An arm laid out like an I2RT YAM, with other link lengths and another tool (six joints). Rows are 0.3 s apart.
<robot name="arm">
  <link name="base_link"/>
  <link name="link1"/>
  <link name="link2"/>
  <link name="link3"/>
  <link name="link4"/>
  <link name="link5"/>
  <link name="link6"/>
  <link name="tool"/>
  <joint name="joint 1" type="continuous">
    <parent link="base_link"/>
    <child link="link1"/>
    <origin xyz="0 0 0.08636" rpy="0 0 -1.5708"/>
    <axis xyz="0 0 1"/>
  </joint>
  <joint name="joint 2" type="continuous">
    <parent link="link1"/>
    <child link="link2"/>
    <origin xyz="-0.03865 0.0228 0.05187" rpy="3.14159 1.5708 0"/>
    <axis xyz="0 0 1"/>
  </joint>
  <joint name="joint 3" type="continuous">
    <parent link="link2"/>
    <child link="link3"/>
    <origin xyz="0 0.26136 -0.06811" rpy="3.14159 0 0"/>
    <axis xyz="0 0 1"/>
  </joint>
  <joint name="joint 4" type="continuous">
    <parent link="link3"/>
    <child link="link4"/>
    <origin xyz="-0.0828 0.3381 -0.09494" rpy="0 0 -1.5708"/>
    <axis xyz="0 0 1"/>
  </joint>
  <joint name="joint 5" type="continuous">
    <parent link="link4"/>
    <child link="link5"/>
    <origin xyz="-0.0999 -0.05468 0.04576" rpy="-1.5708 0 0"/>
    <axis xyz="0 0 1"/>
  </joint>
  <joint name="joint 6" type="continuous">
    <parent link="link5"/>
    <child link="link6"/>
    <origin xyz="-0.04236 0 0.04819" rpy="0 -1.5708 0"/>
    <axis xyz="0 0 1"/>
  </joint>
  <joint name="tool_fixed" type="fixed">
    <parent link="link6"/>
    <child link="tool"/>
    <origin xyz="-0.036 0.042 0.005" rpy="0.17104 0 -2.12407"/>
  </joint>
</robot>
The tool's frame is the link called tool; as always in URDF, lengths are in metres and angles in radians. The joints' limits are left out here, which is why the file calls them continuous.
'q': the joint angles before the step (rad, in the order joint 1, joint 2, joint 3, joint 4, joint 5, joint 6). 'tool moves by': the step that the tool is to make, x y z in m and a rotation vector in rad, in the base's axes. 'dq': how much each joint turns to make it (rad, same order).
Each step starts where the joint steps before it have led.
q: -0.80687, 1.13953, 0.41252, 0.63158, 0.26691, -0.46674
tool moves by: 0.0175, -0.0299, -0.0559, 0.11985, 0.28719, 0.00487
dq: -0.02215, 0.22010, 0.12915, -0.15758, 0.00162, -0.13479
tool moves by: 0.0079, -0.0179, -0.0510, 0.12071, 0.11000, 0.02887
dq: -0.02090, 0.20173, 0.08463, -0.04084, -0.04478, -0.02220
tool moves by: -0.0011, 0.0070, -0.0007, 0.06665, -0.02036, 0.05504
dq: -0.00122, -0.01024, -0.00192, -0.04936, -0.07832, 0.02368
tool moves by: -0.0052, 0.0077, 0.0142, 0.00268, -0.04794, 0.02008
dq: -0.00178, -0.06737, -0.03282, -0.00774, -0.03798, 0.02179
